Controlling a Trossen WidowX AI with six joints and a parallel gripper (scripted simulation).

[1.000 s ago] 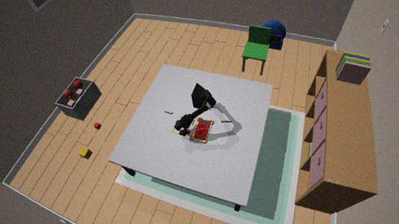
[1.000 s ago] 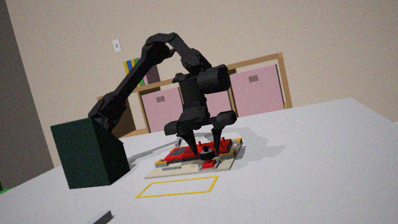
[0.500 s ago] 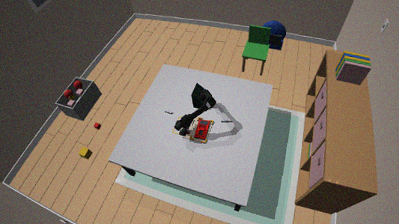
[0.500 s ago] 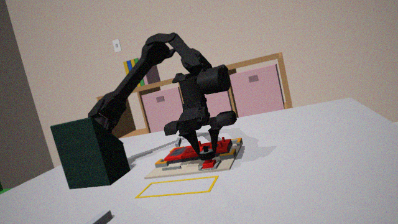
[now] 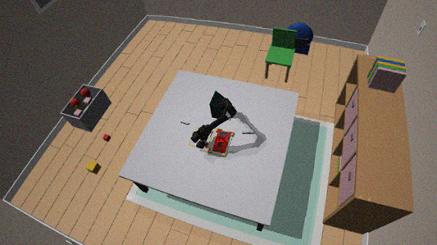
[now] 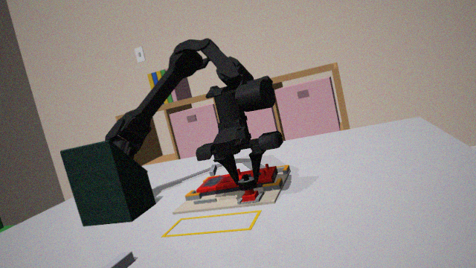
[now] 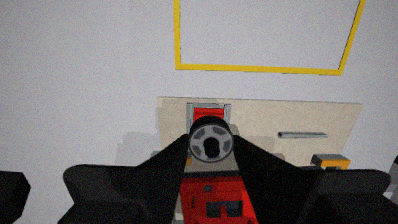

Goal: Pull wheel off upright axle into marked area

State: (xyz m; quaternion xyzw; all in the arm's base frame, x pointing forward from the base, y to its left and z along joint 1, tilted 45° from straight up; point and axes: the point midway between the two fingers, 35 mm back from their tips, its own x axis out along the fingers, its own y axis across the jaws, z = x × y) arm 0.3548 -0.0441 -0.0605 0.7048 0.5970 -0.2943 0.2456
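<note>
The dark wheel lies right at my gripper tip.
</note>
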